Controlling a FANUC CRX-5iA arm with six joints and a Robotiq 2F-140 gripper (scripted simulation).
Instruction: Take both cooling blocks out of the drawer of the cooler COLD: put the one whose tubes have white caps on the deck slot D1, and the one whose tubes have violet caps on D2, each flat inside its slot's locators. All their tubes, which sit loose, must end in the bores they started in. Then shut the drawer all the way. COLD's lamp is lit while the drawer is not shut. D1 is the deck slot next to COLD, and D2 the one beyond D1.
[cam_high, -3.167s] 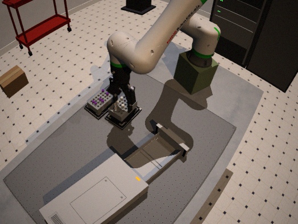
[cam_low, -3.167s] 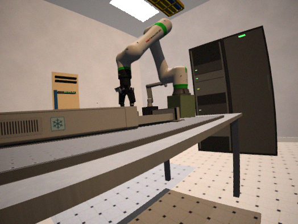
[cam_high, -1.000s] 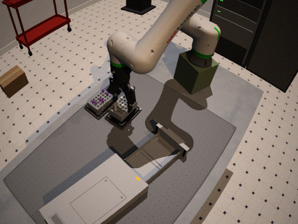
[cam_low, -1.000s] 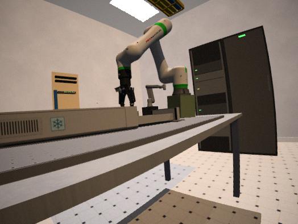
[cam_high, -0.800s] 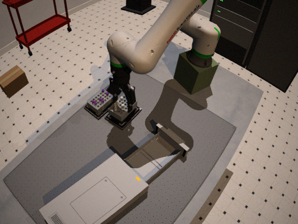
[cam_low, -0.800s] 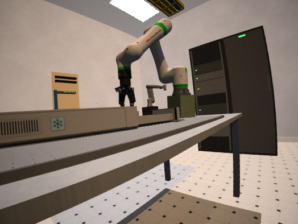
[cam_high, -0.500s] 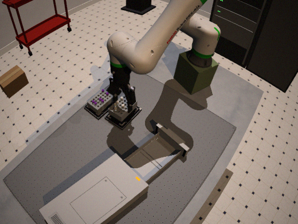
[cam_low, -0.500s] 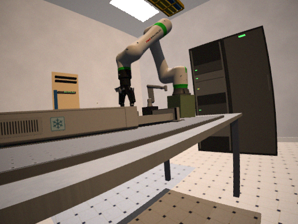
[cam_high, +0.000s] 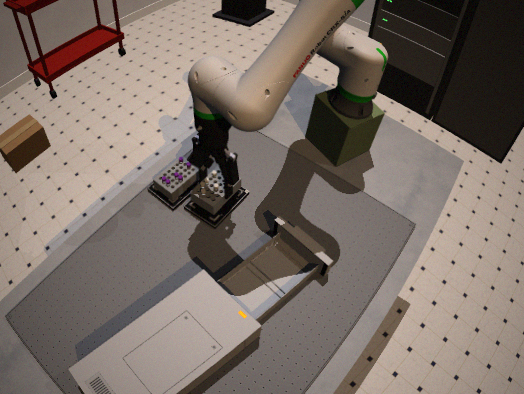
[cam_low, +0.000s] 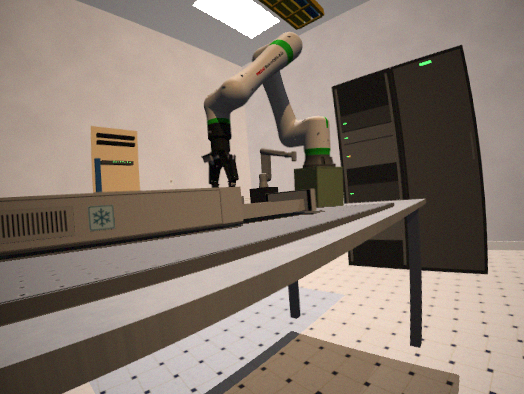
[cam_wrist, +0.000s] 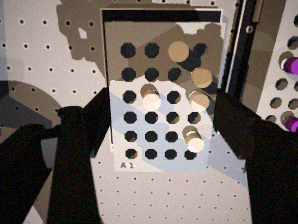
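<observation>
My hand is 8 cm above the deck slot D1. Round my hand: drawer (13 cm ahead, 27 cm to the left, 5 cm below); cooling block (2 cm ahead, 14 cm to the right, 5 cm below); deck slot D2 (2 cm ahead, 14 cm to the right, 8 cm below).
</observation>
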